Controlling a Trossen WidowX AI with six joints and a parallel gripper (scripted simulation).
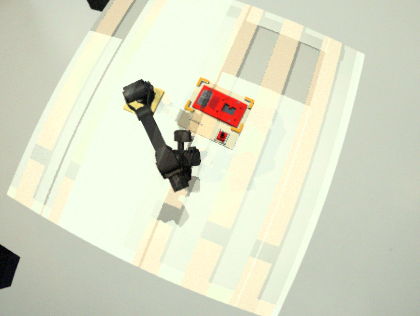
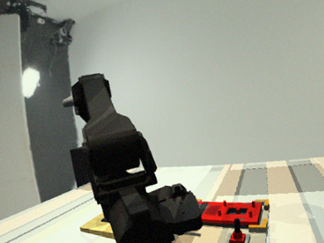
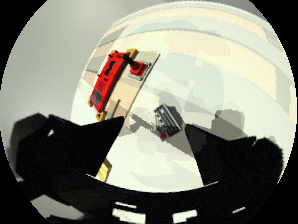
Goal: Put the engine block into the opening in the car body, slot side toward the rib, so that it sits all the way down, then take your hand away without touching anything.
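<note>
The engine block is 1 cm ahead of my gripper tip, 1 cm to the right of it and 3 cm below it. Also, from my gripper tip: black upright post (8 cm ahead, 11 cm to the left, 1 cm below).
</note>
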